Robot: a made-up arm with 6 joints.
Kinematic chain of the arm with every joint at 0, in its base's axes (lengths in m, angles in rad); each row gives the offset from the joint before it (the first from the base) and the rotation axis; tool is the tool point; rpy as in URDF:
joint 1: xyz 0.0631 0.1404 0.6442 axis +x
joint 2: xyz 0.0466 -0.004 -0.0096 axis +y
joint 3: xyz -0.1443 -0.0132 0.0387 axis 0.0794 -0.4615 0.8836
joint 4: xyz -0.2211 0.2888 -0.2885 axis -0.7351 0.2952 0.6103
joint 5: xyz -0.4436 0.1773 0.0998 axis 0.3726 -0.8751 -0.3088
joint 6: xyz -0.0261 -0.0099 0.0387 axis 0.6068 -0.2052 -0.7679
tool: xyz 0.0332 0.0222 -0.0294 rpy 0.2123 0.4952 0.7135
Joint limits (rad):
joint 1: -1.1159..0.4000
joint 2: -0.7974..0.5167
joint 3: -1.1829..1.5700
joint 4: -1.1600..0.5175
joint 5: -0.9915..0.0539
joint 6: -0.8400..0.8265
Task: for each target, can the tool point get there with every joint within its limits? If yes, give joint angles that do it. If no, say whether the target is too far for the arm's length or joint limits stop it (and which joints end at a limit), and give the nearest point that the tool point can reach.
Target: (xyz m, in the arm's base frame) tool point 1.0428 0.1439 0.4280
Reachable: no: joint limits stop it (at a limit: joint 1, joint 3, joint 4, joint 5) | nearest point 0.2305 0.4413 -0.0170 | short by 0.973 m
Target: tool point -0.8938 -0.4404 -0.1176
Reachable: no: too far | nearest point -0.5977 -0.2708 0.1048 | short by 0.407 m
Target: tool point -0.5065 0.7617 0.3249
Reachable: yes | joints 0.0424 -0.3902 -0.0227 -0.8997 -0.8339 -0.6382
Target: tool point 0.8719 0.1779 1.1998
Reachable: no: joint limits stop it (at a limit: joint 1, joint 2, joint 3, joint 4, joint 5) | nearest point 0.2184 0.7927 0.9702 | short by 0.926 m
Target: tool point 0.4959 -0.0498 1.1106
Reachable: no: joint limits stop it (at a limit: joint 1, joint 2, joint 3, joint 4, joint 6) | nearest point 0.2343 -0.7034 0.7397 | short by 0.796 m
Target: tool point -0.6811 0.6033 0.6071
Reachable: yes | joints -0.0613 0.1309 -0.1362 0.3889 -0.4960 -0.0610
